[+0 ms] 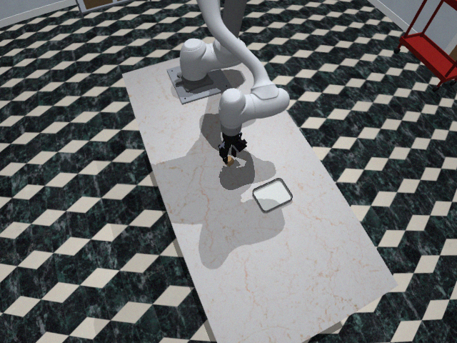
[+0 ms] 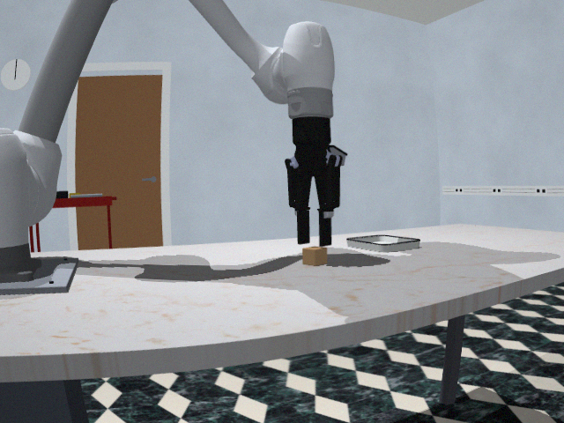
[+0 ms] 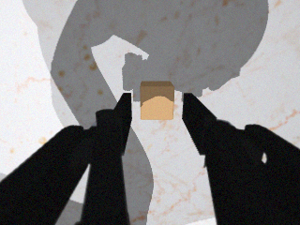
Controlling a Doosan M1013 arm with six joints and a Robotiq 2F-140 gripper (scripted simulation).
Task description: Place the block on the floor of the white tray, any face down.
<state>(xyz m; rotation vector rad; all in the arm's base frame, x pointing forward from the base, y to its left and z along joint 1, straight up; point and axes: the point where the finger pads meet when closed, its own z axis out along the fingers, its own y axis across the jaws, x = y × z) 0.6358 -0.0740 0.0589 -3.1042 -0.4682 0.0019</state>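
My hand is 50 mm above the tan block. The rest, counted from my hand: white tray: 260 mm ahead, 110 mm to the left, 60 mm below.
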